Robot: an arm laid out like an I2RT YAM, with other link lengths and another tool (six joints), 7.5 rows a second.
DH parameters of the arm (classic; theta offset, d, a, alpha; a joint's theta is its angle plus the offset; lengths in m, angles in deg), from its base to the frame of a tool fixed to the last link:
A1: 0 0.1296 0.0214 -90
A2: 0 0 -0.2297 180
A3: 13.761 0 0.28 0
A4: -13.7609 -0.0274 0.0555 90
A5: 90 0.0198 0 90
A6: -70.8 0.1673 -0.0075 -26
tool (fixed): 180 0.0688 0 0
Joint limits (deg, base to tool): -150..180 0..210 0..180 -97..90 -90..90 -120..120
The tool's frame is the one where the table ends.
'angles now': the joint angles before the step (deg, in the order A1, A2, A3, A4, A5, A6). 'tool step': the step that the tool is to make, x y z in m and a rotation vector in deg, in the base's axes. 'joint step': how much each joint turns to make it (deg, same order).
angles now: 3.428 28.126 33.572 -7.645 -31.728 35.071
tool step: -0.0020 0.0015 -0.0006 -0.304 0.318 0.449
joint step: 0.101 0.001 0.351 -0.871 -0.335 -0.352
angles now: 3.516 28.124 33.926 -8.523 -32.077 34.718
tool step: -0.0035 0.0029 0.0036 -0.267 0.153 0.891
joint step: 0.087 0.182 1.138 -1.315 -0.790 -0.352
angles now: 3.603 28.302 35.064 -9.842 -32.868 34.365
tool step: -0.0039 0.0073 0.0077 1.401 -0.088 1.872
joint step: 0.100 0.360 0.788 0.626 -1.833 1.579
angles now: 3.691 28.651 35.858 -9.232 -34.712 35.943
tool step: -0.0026 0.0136 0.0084 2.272 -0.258 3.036
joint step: 0.961 1.402 0.360 3.057 -2.115 2.724
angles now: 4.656 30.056 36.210 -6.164 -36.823 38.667
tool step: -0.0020 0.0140 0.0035 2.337 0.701 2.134
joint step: 2.354 1.410 -0.010 2.744 0.247 2.985
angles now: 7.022 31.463 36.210 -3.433 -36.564 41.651
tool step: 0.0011 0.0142 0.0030 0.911 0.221 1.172
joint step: 3.622 2.364 0.797 2.103 2.475 1.062
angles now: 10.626 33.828 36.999 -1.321 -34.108 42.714
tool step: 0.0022 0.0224 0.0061 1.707 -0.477 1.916
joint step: 5.021 3.782 0.798 4.733 3.175 1.666
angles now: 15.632 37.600 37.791 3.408 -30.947 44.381
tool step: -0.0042 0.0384 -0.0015 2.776 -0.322 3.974
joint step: 7.378 5.110 -0.861 8.431 3.603 2.539
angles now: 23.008 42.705 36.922 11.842 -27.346 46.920
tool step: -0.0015 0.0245 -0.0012 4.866 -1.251 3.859
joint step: 2.645 4.657 -3.166 13.094 -0.610 4.579
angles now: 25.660 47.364 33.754 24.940 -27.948 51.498
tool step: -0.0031 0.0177 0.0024 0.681 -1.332 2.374
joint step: 2.370 3.674 0.781 4.392 -0.003 0.008
